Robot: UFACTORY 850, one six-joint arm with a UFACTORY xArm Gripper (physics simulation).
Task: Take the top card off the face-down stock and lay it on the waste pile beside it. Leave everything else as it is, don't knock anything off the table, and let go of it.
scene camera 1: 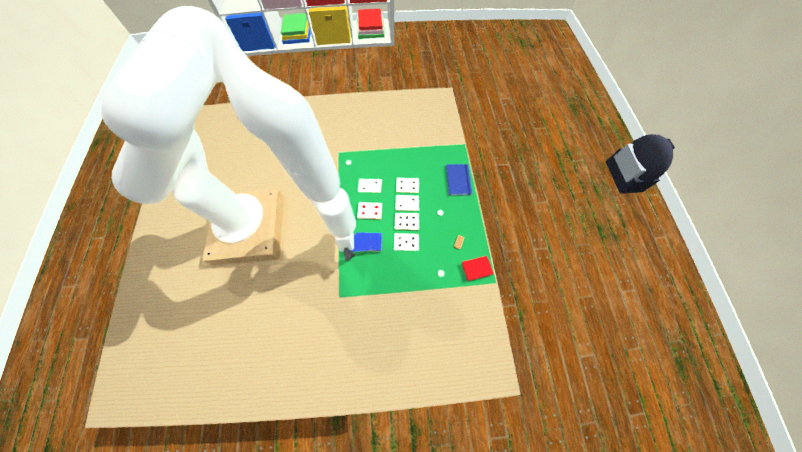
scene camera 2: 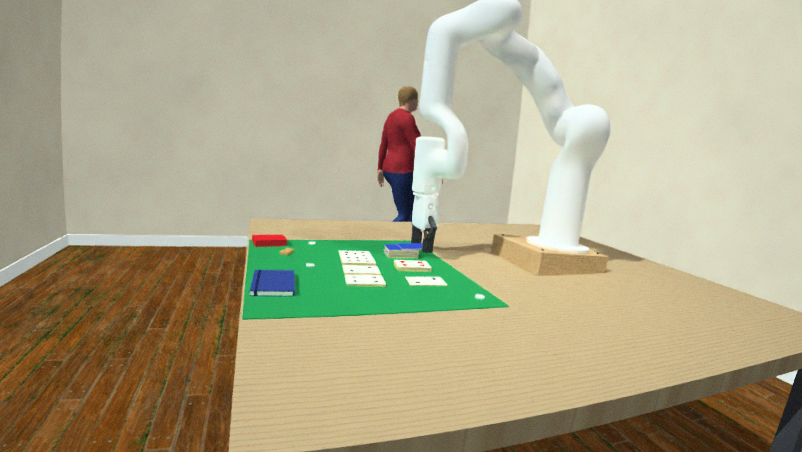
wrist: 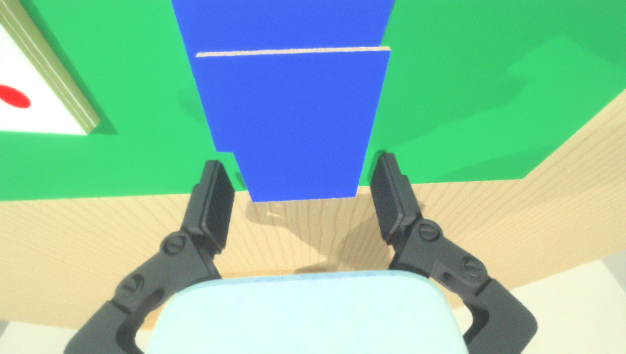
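Observation:
The face-down stock (scene camera 1: 373, 242) (scene camera 2: 402, 253) (wrist: 282, 22) is a blue-backed pile near the mat edge on the robot's side. Its top card (wrist: 300, 110) is shifted toward the robot, and its end sticks out past the pile. The waste pile (scene camera 1: 369, 210) (scene camera 2: 412, 265) (wrist: 40, 112), face up with red pips, lies beside the stock. My gripper (scene camera 1: 348, 255) (scene camera 2: 422, 247) (wrist: 302, 172) is open and empty. In the wrist view its fingers stand left and right of the card's protruding end, apart from it. Their exact height against the card is hard to tell.
The green mat (scene camera 1: 393, 280) (scene camera 2: 336, 303) also bears a white card (scene camera 1: 369, 185) (scene camera 2: 425, 280) past the waste pile, a column of face-up cards (scene camera 1: 407, 221) (scene camera 2: 361, 269), a blue notebook (scene camera 1: 458, 179) (scene camera 2: 273, 281), a red box (scene camera 1: 477, 268) (scene camera 2: 269, 240), a small orange block (scene camera 1: 459, 242) (scene camera 2: 286, 251) and white discs.

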